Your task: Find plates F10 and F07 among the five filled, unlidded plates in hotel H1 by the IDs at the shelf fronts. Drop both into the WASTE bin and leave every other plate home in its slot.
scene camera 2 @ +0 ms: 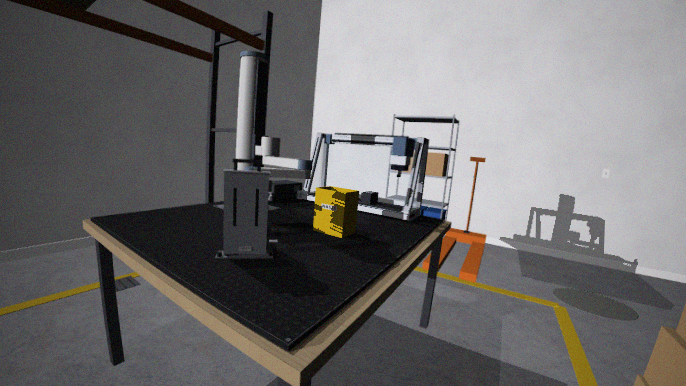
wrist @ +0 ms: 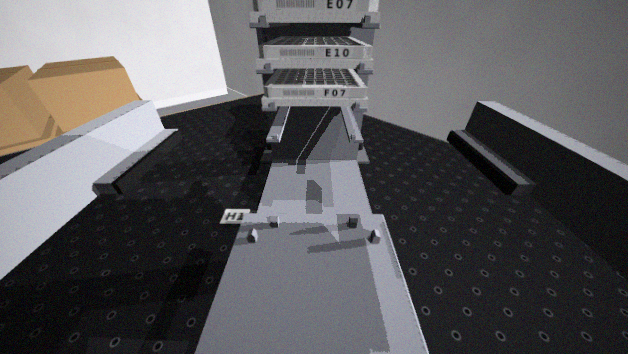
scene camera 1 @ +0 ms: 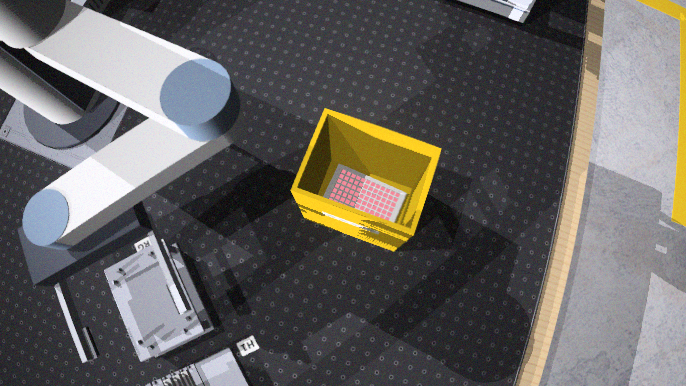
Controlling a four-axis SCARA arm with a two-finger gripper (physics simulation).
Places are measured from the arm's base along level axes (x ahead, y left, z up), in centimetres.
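Where they show: gripper, between the fingertips: (wrist: 314,119) (scene camera 1: 136,337); arm's base, origin of its link: (scene camera 1: 76,95).
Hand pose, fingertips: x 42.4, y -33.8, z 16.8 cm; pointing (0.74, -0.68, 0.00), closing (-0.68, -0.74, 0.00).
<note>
Things, the pixels of their top centre, and the offset from my fingertips.
- plate E10, centre of its top: (wrist: 315,39) dx +9.8, dy -9.1, dz +2.6 cm
- plate E07, centre of its top: (wrist: 315,2) dx +9.8, dy -9.1, dz +5.4 cm
- yellow WASTE bin, centre of its top: (scene camera 1: 367,168) (scene camera 2: 337,189) dx +22.3, dy +31.2, dz +4.4 cm
- pink-welled plate, centre of its top: (scene camera 1: 363,199) dx +22.4, dy +31.4, dz -13.5 cm
- RG nest, centre of its top: (wrist: 312,309) (scene camera 1: 148,300) dx -4.0, dy +3.7, dz -8.6 cm
- H1 tag, centre of its top: (wrist: 235,216) (scene camera 1: 247,345) dx +12.3, dy +1.9, dz -15.5 cm
My gripper (scene camera 1: 137,332) (wrist: 314,119) is open and empty above the RG nest, its fingers towards hotel H1 (scene camera 1: 220,367) (scene camera 2: 246,212) (wrist: 314,103). In the wrist view, plate F07 (wrist: 320,92) sits in a lower slot, with plate E10 (wrist: 320,51) above it and plate E07 (wrist: 315,7) higher, cut by the frame edge. The rails below F07 bear no plate. The fifth plate is out of view. The yellow WASTE bin (scene camera 1: 432,185) (scene camera 2: 335,212) holds a pink-welled plate (scene camera 1: 370,192), flat inside; its ID does not show there.
The RG nest (scene camera 1: 155,300) (wrist: 295,295) with corner pins lies in front of the hotel. The H1 tag (scene camera 1: 247,345) (wrist: 234,216) is beside it. A gantry machine (scene camera 2: 422,170) stands beyond the bin. The arm's links (scene camera 1: 135,165) reach out left of the bin.
</note>
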